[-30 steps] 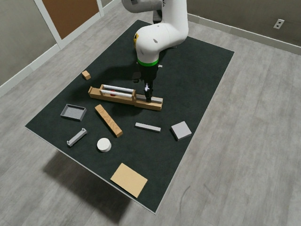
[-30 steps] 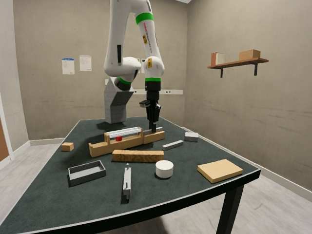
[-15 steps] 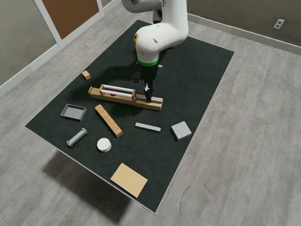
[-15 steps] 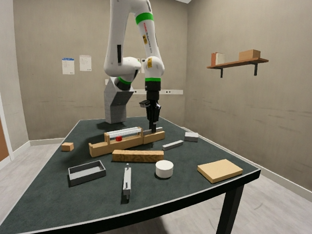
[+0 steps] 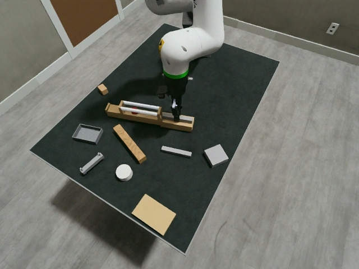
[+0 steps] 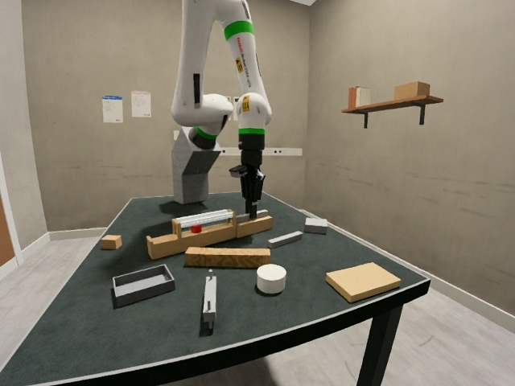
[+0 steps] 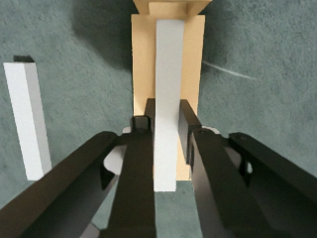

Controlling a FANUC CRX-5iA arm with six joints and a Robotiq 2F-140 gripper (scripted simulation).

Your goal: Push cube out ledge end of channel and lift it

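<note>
The grey stick lies 130 mm ahead of my hand, 90 mm to the left of it and 70 mm below it. Also, from my hand: grey square block (250 mm to the left, 70 mm below, 40 mm ahead); then red cube (200 mm to the right, 90 mm ahead, 30 mm below); then wooden beam (230 mm ahead, 110 mm to the right, 70 mm below).
</note>
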